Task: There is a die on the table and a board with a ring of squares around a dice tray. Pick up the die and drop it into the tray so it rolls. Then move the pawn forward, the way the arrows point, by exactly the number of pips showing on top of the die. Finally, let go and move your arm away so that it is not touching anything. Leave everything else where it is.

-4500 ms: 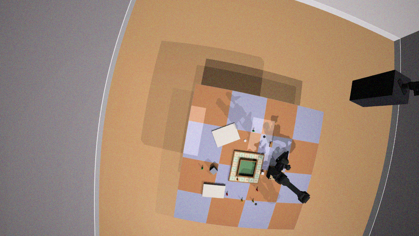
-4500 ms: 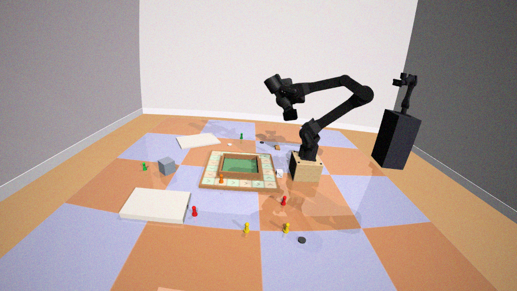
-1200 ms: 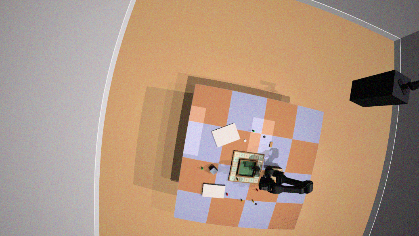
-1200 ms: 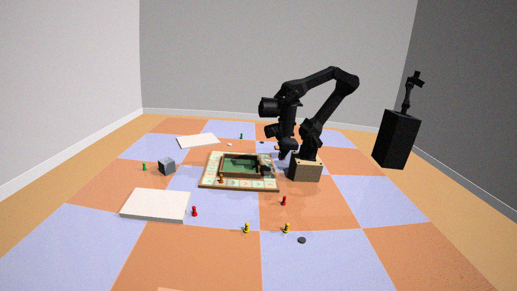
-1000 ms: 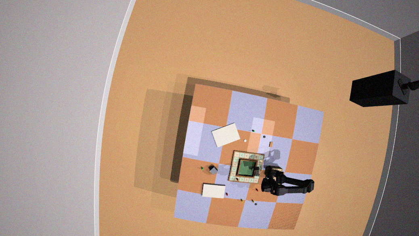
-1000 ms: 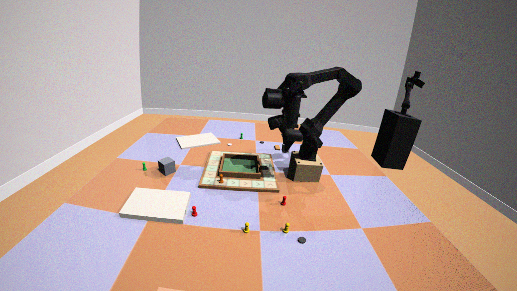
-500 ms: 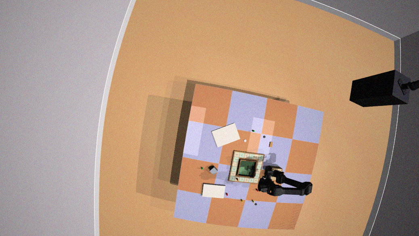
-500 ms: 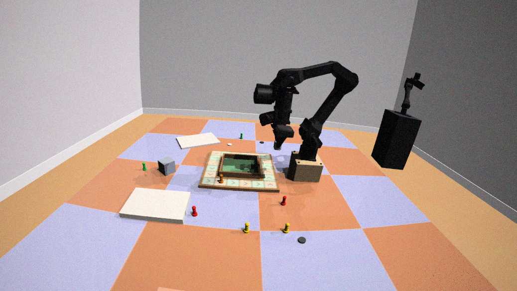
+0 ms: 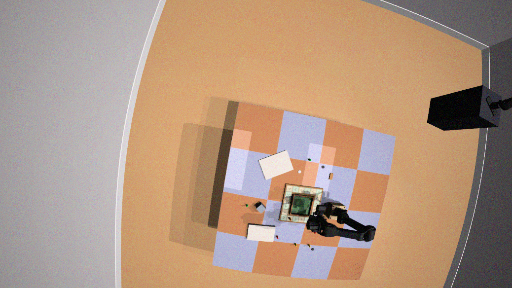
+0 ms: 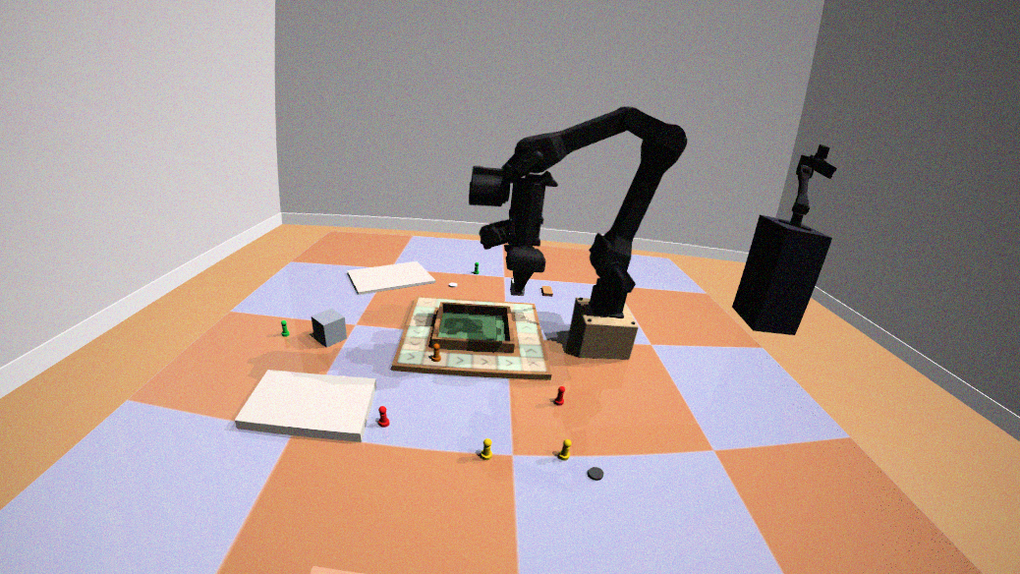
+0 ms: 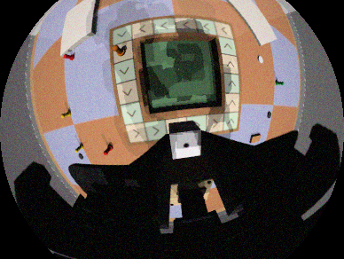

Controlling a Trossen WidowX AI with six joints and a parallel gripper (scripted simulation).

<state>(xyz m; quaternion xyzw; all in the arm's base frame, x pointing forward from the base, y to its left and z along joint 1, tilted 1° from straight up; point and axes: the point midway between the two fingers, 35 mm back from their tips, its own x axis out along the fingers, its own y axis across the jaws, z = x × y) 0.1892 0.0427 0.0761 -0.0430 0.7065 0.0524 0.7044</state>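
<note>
Now: gripper tip 130 mm short of the orange pawn, 110 mm to the right of it and 100 mm above it. From my gripper tip the other things lie so: green dice tray: 120 mm below, 80 mm ahead, 10 mm to the right; white die: right at my gripper tip; brown block: 280 mm to the right, 120 mm below, 80 mm behind.
</note>
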